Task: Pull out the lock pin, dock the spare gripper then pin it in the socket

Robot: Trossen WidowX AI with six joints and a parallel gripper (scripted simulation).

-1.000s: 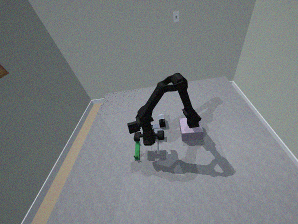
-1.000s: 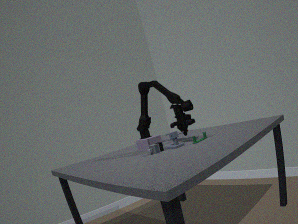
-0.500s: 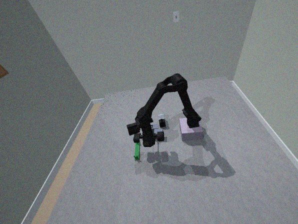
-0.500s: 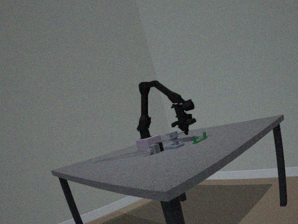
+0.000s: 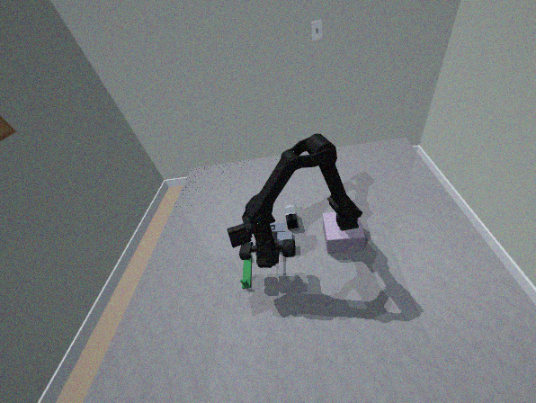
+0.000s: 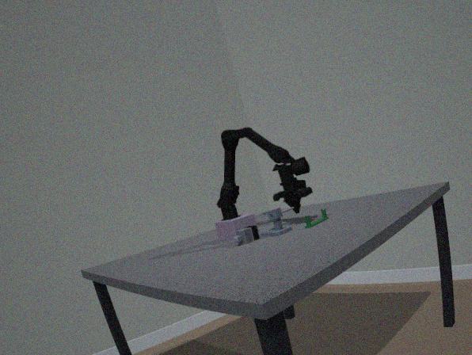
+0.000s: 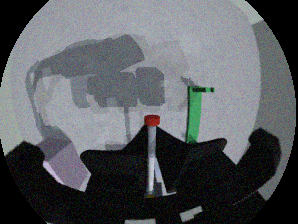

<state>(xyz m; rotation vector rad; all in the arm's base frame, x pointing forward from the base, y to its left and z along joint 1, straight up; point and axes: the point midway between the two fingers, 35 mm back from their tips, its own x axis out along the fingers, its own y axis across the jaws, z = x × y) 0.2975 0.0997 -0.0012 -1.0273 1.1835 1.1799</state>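
Now: the green cradle 10 cm ahead of my gripper tip, 2 cm to the right of it and 3 cm below it. The rest, counted from my gripper tip: socket: 3 cm behind, 13 cm to the right; spare gripper: 10 cm behind, 24 cm to the right, 2 cm below.
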